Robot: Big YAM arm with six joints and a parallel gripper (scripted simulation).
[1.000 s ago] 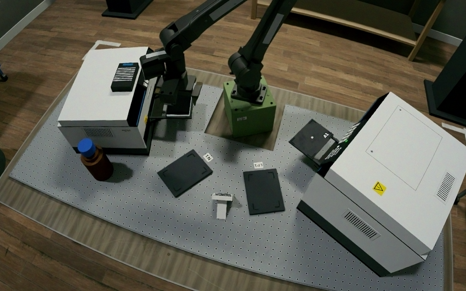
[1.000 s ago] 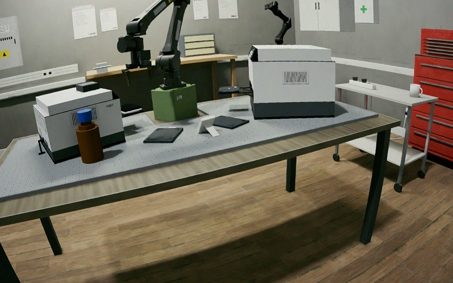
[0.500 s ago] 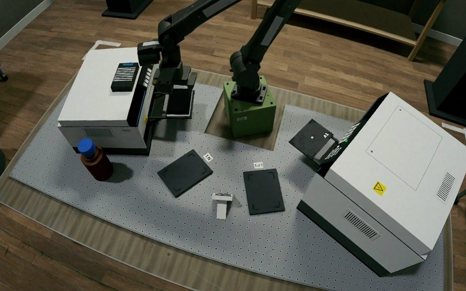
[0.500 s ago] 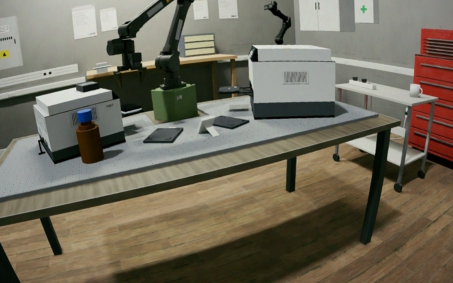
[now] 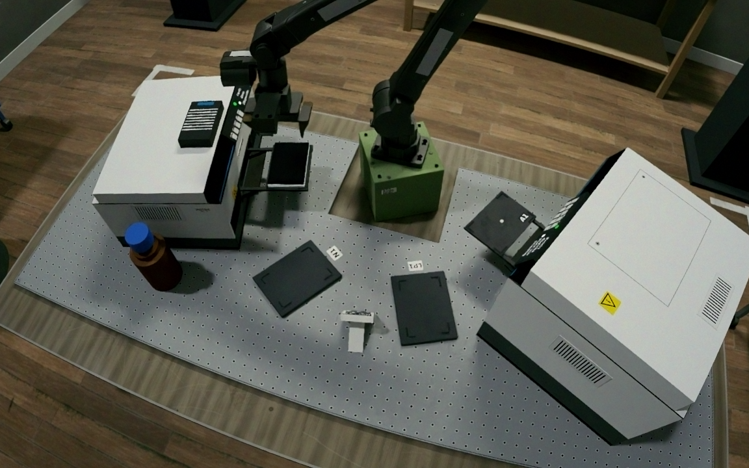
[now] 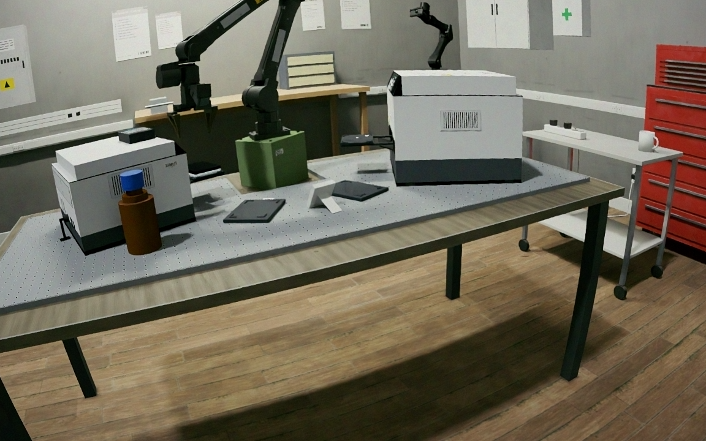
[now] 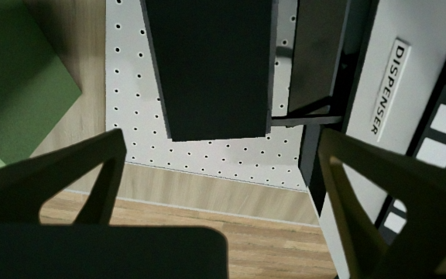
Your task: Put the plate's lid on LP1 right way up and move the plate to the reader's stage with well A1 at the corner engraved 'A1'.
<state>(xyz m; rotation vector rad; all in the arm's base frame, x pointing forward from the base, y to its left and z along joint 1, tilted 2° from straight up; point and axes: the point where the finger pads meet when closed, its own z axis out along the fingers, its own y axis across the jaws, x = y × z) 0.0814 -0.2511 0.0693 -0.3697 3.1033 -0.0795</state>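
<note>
The dark lid is 110 mm below my hand and 10 mm behind it. Round my hand: brown capped bottle (330 mm ahead, 190 mm to the right, 90 mm below); then well plate (110 mm below, 10 mm behind); then N1 nest (230 mm ahead, 200 mm below, 110 mm to the left).
</note>
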